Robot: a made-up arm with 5 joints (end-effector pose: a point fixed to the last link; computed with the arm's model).
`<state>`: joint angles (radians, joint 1 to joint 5).
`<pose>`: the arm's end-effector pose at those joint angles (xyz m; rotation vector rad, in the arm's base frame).
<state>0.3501 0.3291 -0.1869 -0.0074 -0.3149</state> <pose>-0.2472 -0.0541 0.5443 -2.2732 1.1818 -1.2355</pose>
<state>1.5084 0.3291 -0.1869 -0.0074 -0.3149</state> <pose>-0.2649 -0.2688 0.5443 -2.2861 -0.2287 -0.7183</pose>
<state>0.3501 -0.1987 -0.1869 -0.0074 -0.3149</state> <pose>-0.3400 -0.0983 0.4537 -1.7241 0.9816 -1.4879</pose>
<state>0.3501 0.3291 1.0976 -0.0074 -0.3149</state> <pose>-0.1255 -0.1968 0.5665 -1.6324 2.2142 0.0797</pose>
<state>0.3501 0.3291 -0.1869 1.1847 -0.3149</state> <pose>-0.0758 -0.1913 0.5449 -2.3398 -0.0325 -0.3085</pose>
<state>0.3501 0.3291 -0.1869 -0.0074 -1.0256</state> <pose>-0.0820 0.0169 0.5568 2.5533 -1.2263 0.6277</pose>
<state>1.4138 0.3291 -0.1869 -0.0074 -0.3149</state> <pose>-0.2730 -0.2520 0.5443 -2.3093 -0.1212 -0.7662</pose>
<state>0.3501 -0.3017 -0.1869 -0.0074 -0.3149</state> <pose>-0.3519 -0.1054 0.4305 -1.6159 0.9399 -1.5231</pose>
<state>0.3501 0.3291 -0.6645 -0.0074 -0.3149</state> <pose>-0.2959 -0.0414 0.4892 -2.3104 0.6376 -1.6548</pose>
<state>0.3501 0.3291 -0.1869 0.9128 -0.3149</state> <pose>-0.1269 -0.1791 0.5522 -2.3873 0.2324 -0.5195</pose>
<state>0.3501 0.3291 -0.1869 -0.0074 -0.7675</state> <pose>-0.1434 -0.0069 0.5670 2.6508 -1.3090 0.9212</pose>
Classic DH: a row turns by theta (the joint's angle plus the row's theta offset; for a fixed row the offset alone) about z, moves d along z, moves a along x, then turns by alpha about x. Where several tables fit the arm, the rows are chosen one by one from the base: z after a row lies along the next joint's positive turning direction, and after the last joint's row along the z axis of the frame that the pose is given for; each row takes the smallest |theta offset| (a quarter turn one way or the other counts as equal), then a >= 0, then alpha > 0; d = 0 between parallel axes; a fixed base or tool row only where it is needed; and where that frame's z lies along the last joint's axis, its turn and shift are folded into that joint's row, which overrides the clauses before.
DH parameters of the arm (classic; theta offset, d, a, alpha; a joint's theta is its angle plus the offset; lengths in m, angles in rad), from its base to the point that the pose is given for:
base (fixed): 1.0872 0 -0.1977 0
joint 1: -1.0947 0.3271 0.012 -1.6854
joint 2: -1.39 0.0887 0.0405 -1.2576
joint 3: -1.5158 0.0209 0.0301 -1.7775
joint 4: 1.2812 -0.0349 0.0268 -1.5708
joint 5: 1.4158 0.066 -0.0995 -1.2472
tool (fixed): -1.8604 -0.2523 0 0

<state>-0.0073 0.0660 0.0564 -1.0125 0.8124</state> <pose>-0.1920 0.2029 0.2744 -0.2340 1.4963 -2.7101</pose>
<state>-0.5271 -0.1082 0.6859 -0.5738 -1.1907</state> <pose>-0.0412 -0.2165 0.5474 -0.9496 2.8312 0.3610</pose>
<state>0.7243 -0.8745 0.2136 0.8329 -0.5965</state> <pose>-0.2347 -0.3163 0.4114 -1.5044 -0.3091 -0.8858</pose>
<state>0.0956 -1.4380 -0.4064 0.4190 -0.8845</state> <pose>-0.3369 -0.0408 0.2676 -1.1001 0.5069 -2.3179</pose>
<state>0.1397 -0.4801 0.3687 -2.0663 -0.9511</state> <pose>-0.1413 -0.1011 0.5855 -0.0576 -2.9867 -0.0926</pose>
